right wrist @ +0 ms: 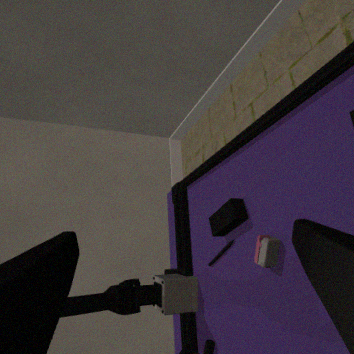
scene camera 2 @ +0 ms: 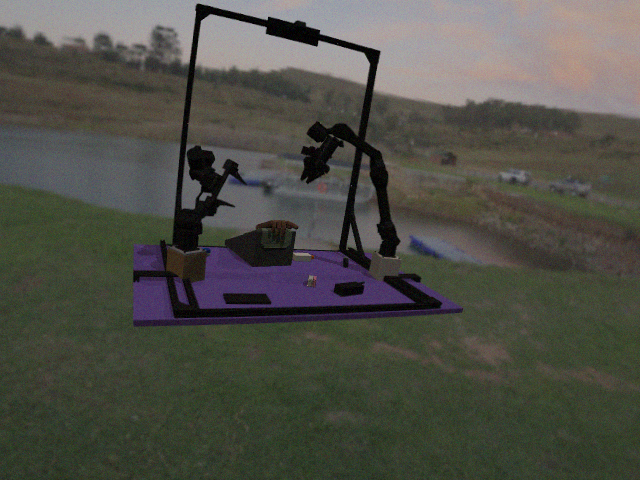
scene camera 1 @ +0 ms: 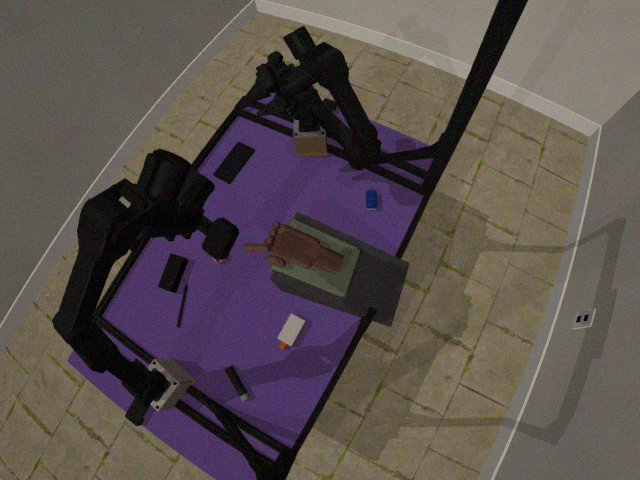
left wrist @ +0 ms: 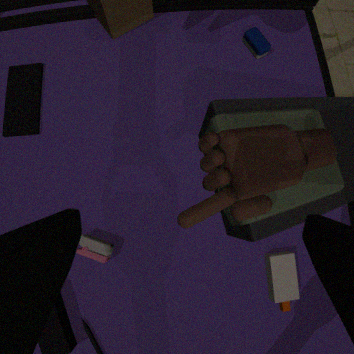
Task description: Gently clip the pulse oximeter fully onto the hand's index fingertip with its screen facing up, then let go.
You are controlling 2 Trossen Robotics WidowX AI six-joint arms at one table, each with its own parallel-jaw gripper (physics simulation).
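Frame: origin at the left arm's base, x ahead, y right, z down, level; centimetres.
Seen in the pictures: left gripper, fingertip midpoint: (scene camera 2: 303, 181) (scene camera 1: 218, 216) (left wrist: 194, 223); right gripper, fingertip midpoint: (right wrist: 186, 236) (scene camera 2: 240, 195) (scene camera 1: 250, 108); left arm's base at its link origin: (right wrist: 157, 293) (scene camera 2: 387, 255) (scene camera 1: 155, 385); right arm's base at its link origin: (scene camera 2: 187, 248) (scene camera 1: 309, 123).
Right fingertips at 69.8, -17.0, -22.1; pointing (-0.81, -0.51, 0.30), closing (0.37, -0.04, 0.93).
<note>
Offsets run from my right fingertips to a thing's top centre, as dx, dy, dz. "spot": to the spot under its first point.
The pulse oximeter {-31.8, +3.0, +29.5} (scene camera 2: 311, 281) (left wrist: 96, 247) (right wrist: 267, 251), white and pink, lies on the purple table, apart from the hand; in scene camera 1 it is mostly hidden below the left gripper. The brown hand (scene camera 1: 297, 245) (scene camera 2: 277, 225) (left wrist: 265, 160) rests on a green pad on a dark sloped block {spot: -10.0, +46.1, +26.9} (scene camera 1: 377, 273), its index finger (scene camera 1: 256, 248) (left wrist: 205, 210) stretched out past the edge. My left gripper (scene camera 2: 308, 178) (left wrist: 194, 223) is open and empty, high above the table. My right gripper (scene camera 2: 239, 194) (right wrist: 186, 236) is open and empty, raised near its own base.
A white box with an orange tab {-36.9, +35.7, +29.8} (scene camera 1: 292, 329) (left wrist: 284, 277) and a blue item {+9.3, +31.8, +29.4} (scene camera 1: 371, 198) (left wrist: 257, 42) lie either side of the block. A black slab {-4.2, -14.2, +31.8} (scene camera 1: 234, 162), black box {-44.9, -4.1, +29.1} (scene camera 1: 173, 272), thin black stick {-50.3, +4.2, +31.7} (scene camera 1: 182, 305) and black cylinder {-57.1, +32.4, +29.9} (scene camera 1: 237, 382) also lie there. A black frame edges the table.
</note>
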